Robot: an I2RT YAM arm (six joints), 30 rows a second.
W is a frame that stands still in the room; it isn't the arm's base.
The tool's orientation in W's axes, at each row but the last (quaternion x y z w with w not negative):
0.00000 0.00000 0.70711 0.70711
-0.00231 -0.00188 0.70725 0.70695
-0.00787 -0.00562 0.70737 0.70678
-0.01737 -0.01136 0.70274 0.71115
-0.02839 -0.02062 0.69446 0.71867
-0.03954 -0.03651 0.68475 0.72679
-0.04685 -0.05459 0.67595 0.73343
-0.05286 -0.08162 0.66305 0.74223
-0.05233 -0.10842 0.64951 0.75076
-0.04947 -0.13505 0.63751 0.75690
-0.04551 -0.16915 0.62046 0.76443
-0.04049 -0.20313 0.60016 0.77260
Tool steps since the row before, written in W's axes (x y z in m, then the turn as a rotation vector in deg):
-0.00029 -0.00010 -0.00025 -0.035 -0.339 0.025
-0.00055 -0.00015 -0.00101 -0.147 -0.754 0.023
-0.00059 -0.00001 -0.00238 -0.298 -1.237 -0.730
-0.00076 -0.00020 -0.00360 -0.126 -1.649 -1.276
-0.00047 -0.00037 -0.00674 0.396 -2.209 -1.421
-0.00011 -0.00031 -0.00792 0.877 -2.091 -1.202
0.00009 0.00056 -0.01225 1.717 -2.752 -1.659
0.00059 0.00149 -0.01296 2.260 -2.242 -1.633
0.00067 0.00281 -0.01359 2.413 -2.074 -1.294
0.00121 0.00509 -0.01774 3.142 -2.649 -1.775
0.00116 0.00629 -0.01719 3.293 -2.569 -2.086
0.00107 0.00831 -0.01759 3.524 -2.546 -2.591
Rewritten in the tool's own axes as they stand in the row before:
-0.00010 0.00029 -0.00025 -0.339 0.035 0.025
-0.00015 0.00056 -0.00101 -0.754 0.147 0.023
0.00000 0.00064 -0.00237 -1.234 0.313 -0.728
-0.00018 0.00090 -0.00357 -1.640 0.158 -1.284
-0.00032 0.00092 -0.00670 -2.180 -0.371 -1.472
-0.00031 0.00094 -0.00786 -2.034 -0.865 -1.305
0.00036 0.00170 -0.01214 -2.633 -1.682 -1.874
0.00088 0.00202 -0.01287 -2.067 -2.158 -1.968
0.00157 0.00276 -0.01353 -1.849 -2.355 -1.684
0.00265 0.00416 -0.01783 -2.369 -3.035 -2.284
0.00279 0.00514 -0.01738 -2.329 -3.070 -2.635
0.00339 0.00671 -0.01797 -2.396 -3.120 -3.185

